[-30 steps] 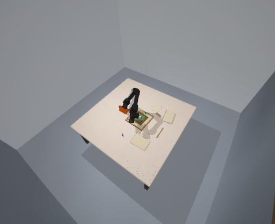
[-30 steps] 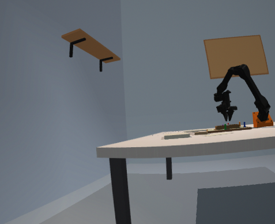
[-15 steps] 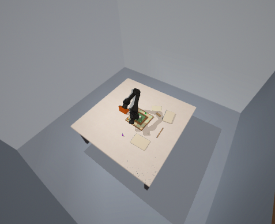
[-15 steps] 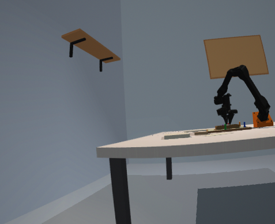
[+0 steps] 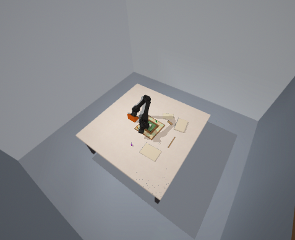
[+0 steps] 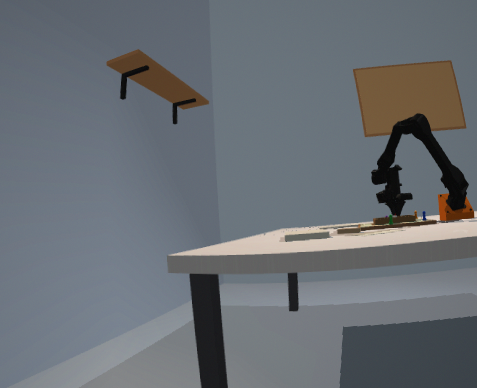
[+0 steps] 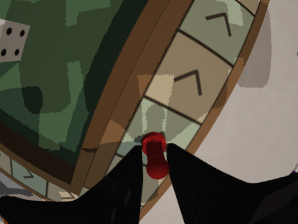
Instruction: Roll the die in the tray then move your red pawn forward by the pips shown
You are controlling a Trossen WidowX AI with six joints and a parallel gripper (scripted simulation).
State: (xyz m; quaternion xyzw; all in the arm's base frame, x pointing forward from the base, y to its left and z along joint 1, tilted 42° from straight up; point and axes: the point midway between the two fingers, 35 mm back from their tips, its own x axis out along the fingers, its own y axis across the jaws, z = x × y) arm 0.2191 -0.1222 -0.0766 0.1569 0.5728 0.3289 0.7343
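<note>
Now: the green tray 100 mm to the left of my gripper tip, 50 mm ahead of it and 10 mm below it. The rest, counted from my gripper tip: red pawn: 10 mm above; then white die: 120 mm to the left, 50 mm ahead; then blue pawn: 190 mm to the left, 50 mm behind, 10 mm above.
</note>
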